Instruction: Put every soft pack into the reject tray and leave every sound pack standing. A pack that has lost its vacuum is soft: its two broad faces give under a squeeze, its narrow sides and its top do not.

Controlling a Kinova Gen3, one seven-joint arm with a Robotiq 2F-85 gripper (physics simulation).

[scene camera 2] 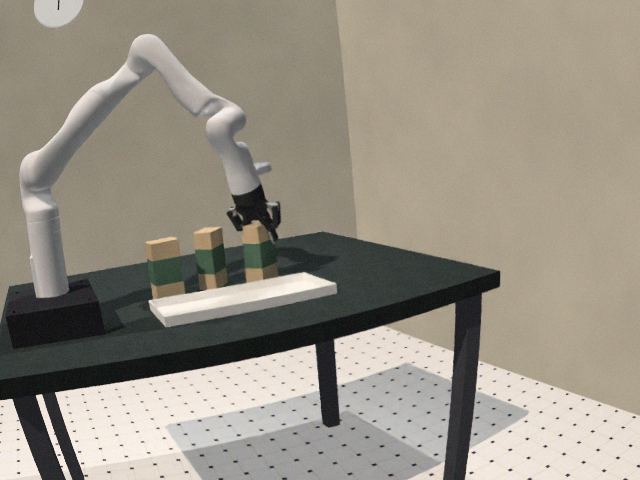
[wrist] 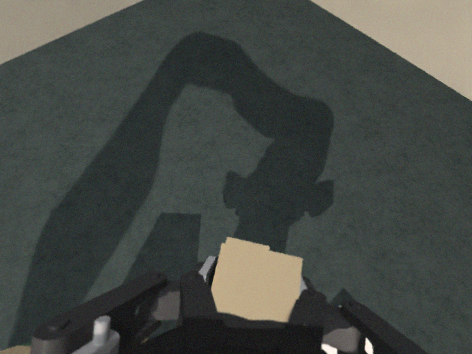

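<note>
Three tan packs with green bands stand in a row behind the white reject tray: a left pack, a middle pack and a right pack. My gripper points down and is shut on the upper part of the right pack, one finger on each side. The right pack is upright at its place behind the tray. In the wrist view its top outline has a small step at the far edge. Its lower part is hidden there.
The robot's black base stands on the dark table at the left. The arm's shadow falls across the table in the wrist view. A tan corner shows at that view's lower left, and small white patches show at its lower right.
</note>
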